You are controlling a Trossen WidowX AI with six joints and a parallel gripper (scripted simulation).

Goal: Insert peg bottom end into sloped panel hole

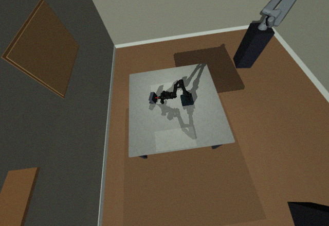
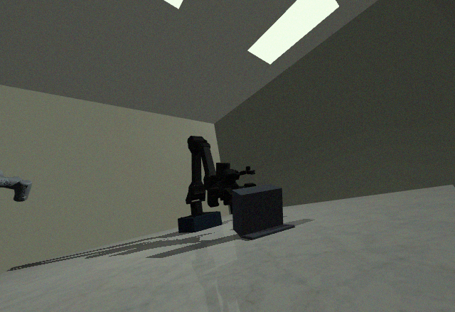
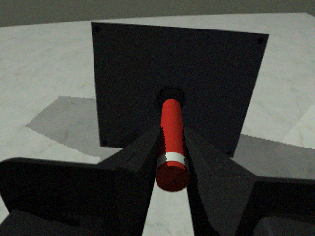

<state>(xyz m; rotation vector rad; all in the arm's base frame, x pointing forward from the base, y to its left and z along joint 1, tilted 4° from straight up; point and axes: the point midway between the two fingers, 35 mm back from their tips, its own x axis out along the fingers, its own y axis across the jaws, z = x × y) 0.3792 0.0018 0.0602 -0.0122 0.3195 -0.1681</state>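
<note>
The sloped panel is 70 mm ahead of my gripper tip, 10 mm to the right of it and 30 mm below it. The rest, counted from my gripper tip: round red peg (10 mm behind, 10 mm above); then thin foot plate (100 mm ahead, 20 mm to the right, 80 mm below).
</note>
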